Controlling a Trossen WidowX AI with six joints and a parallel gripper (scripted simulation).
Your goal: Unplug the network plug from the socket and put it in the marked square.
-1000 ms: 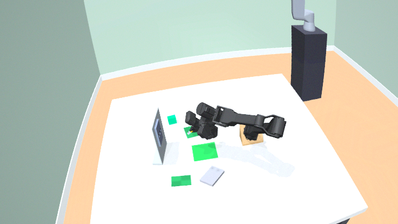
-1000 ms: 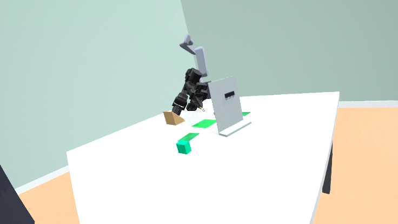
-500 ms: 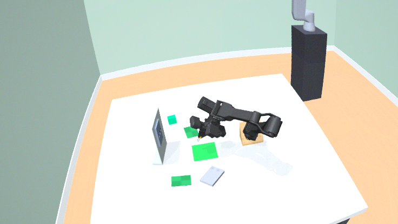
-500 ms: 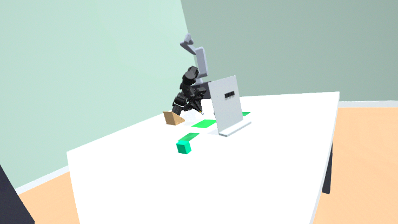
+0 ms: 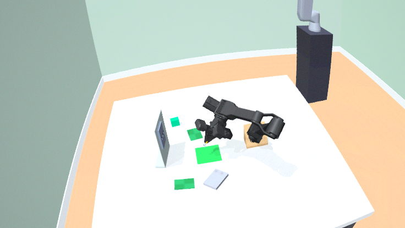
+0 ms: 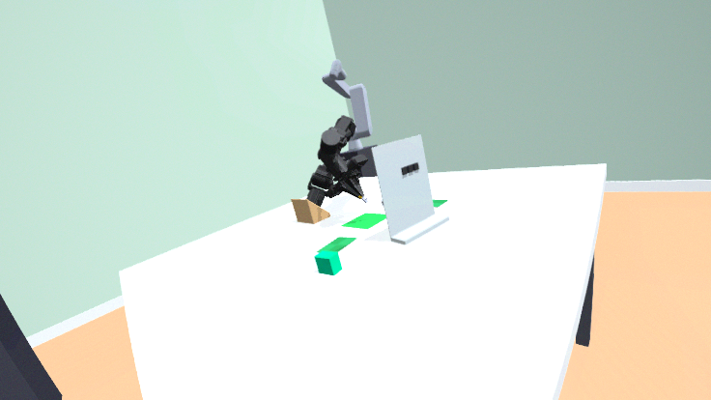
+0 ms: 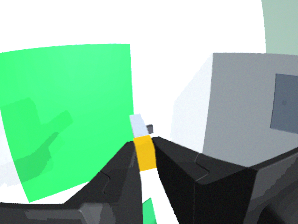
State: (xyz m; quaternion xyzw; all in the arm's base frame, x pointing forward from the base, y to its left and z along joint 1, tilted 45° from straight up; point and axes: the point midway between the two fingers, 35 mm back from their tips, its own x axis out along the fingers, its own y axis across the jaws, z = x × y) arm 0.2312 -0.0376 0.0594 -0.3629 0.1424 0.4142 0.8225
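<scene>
Now: the green marked square 1 cm behind my gripper tip and 8 cm below it. The rest, counted from my gripper tip: grey flat plate 1 cm behind, 18 cm to the left, 7 cm below; grey panel 21 cm ahead, 3 cm to the right, 3 cm above; yellow plug right at my gripper tip.
</scene>
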